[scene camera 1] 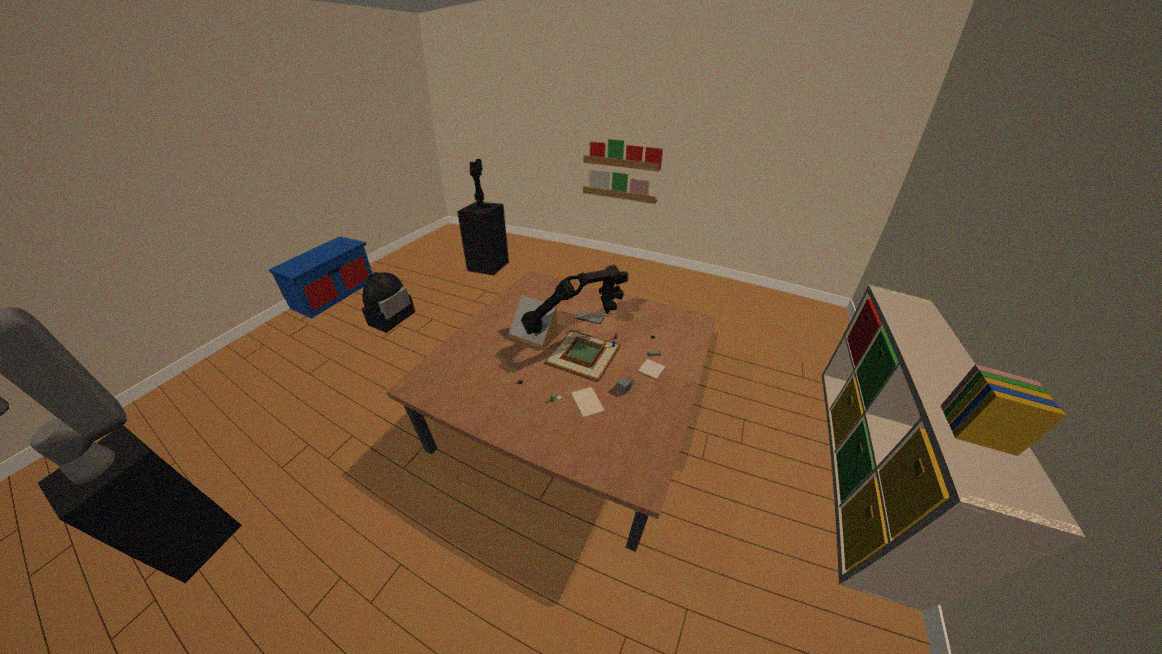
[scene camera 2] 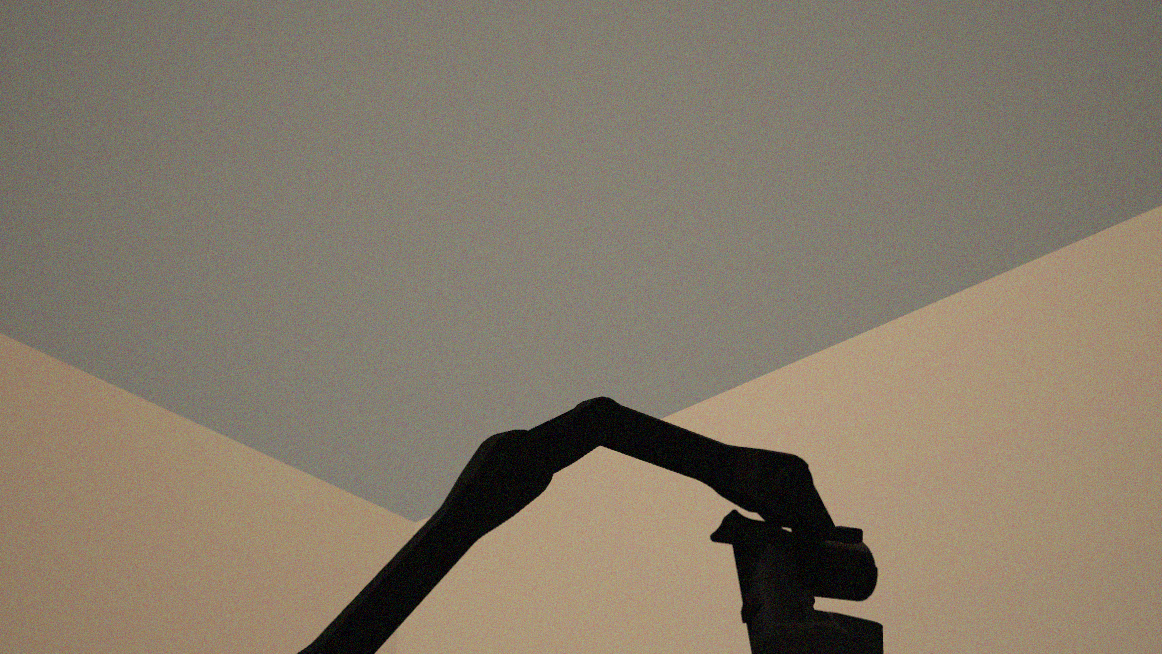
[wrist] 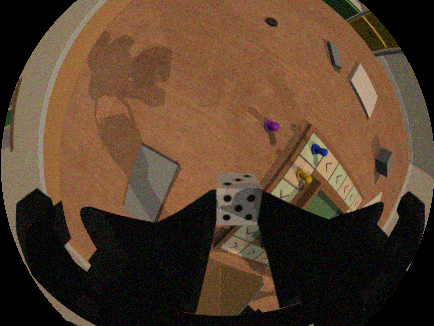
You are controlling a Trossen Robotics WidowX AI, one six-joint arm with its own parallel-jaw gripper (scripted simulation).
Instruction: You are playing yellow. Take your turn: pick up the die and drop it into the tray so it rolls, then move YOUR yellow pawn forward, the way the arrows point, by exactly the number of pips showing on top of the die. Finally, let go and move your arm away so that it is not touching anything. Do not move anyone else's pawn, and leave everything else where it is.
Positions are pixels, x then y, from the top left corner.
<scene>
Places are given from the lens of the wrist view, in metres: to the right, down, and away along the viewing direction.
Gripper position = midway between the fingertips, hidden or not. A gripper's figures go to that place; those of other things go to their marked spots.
my gripper (wrist: pixel 236 196): 0.01, 0.02, 0.10
white die (wrist: pixel 239 196): 0.01, 0.02, 0.08
grey plate (wrist: pixel 152 173): -0.11, 0.01, 0.23
The marked spots on the white die and the grey plate are 0.19 m apart.
</scene>
